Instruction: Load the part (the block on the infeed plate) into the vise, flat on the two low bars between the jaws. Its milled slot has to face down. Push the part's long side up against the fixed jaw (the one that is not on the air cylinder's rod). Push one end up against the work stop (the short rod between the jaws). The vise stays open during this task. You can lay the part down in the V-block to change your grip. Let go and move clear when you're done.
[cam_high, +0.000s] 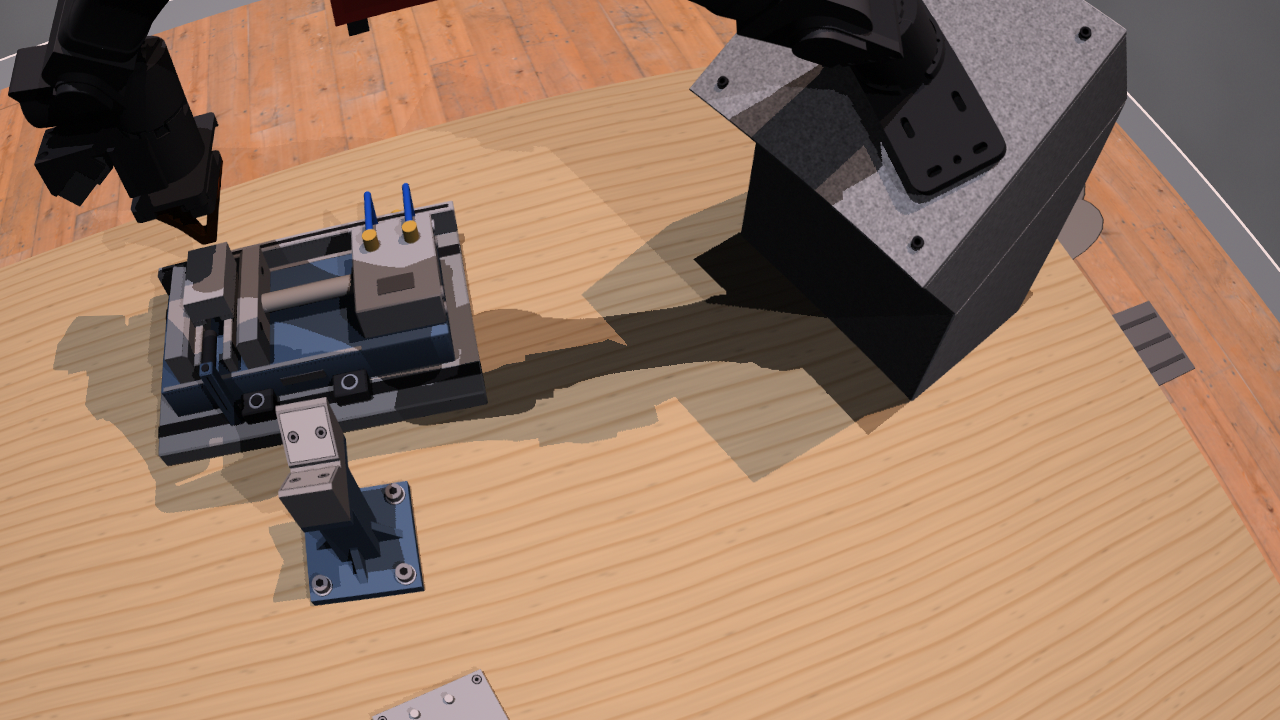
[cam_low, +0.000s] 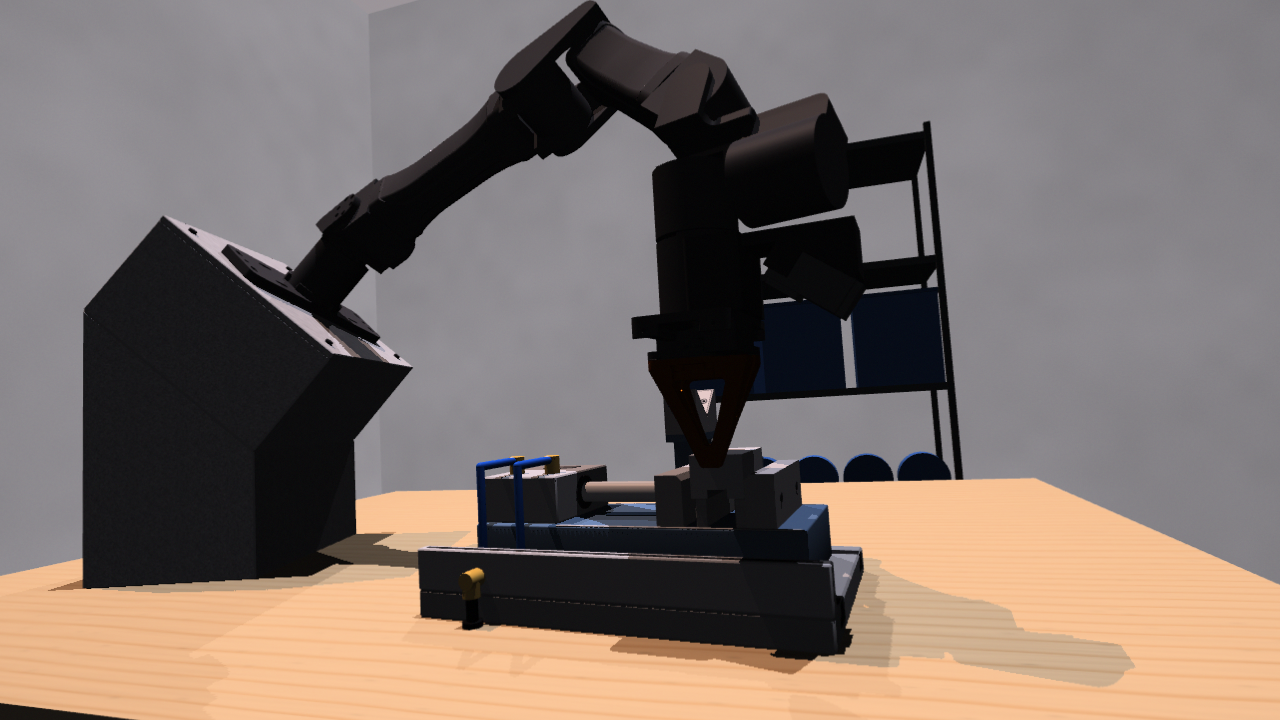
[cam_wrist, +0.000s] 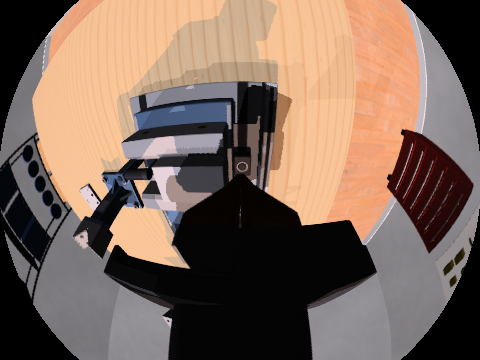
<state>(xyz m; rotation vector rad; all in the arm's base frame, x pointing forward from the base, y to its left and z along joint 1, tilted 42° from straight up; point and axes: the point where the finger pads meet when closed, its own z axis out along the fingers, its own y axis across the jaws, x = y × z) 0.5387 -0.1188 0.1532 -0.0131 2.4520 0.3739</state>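
The grey part is 4 cm to the left of my hand, 2 cm below it and 1 cm behind it. From my hand the other things lie so: moving jaw 6 cm to the left, 5 cm behind, 3 cm below; then work stop rod 11 cm to the left, 2 cm below, 2 cm behind; then fixed jaw 7 cm to the left, 3 cm below, 2 cm ahead.
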